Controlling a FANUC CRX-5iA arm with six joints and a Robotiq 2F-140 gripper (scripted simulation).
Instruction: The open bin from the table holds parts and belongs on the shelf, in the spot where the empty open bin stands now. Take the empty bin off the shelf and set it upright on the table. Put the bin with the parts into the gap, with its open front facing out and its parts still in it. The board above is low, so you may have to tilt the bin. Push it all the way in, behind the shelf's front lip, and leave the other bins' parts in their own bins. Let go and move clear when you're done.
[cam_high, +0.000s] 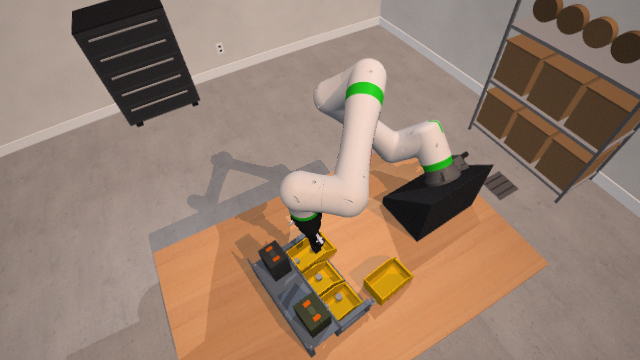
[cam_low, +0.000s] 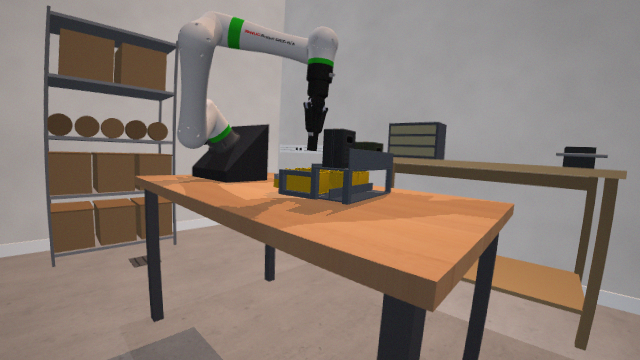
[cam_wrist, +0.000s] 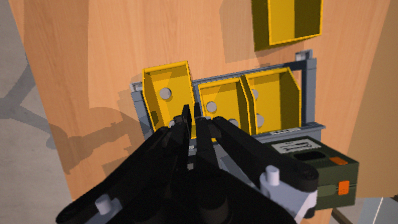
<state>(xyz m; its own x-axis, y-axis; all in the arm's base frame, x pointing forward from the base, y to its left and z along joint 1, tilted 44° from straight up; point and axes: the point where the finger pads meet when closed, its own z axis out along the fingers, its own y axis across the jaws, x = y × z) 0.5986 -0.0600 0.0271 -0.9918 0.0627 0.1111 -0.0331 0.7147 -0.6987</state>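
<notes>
Now: hand 30 mm past the grey round part, 70 mm to the left of it and 160 mm above it. From my hand the other things lie so: grey shelf (80 mm ahead, 70 mm to the left, 120 mm below).
</notes>
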